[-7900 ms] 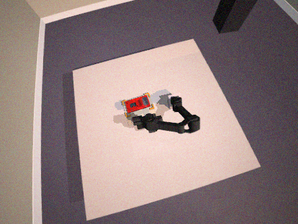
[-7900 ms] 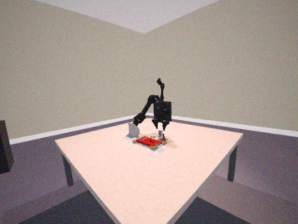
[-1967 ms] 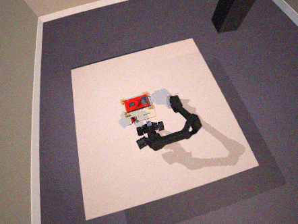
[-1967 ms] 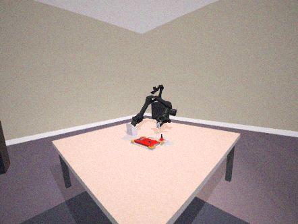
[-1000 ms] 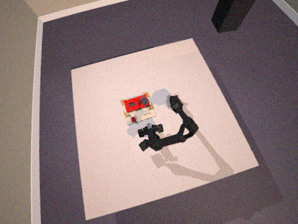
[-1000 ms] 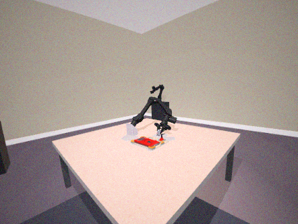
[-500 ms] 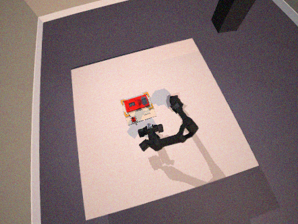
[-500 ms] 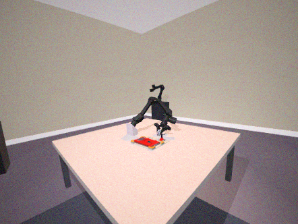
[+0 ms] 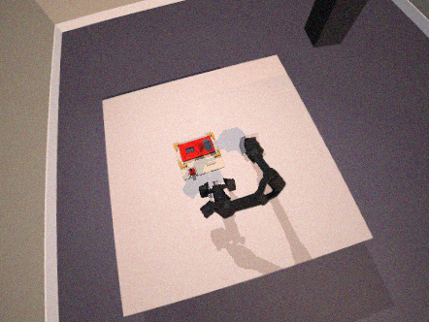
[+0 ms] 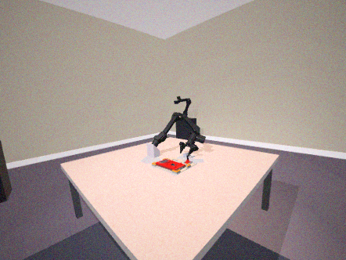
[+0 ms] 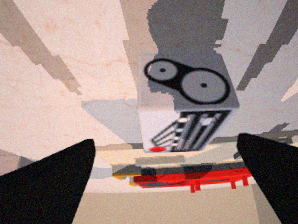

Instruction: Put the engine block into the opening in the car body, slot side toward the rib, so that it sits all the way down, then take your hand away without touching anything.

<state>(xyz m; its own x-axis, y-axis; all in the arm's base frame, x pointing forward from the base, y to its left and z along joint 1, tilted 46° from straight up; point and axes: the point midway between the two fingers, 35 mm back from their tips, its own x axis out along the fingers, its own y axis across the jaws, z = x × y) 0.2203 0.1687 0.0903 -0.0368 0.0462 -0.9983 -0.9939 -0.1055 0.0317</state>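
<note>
Right now my gripper tip is 3 cm to the right of the engine block, 1 cm short of it and 1 cm above it.
</note>
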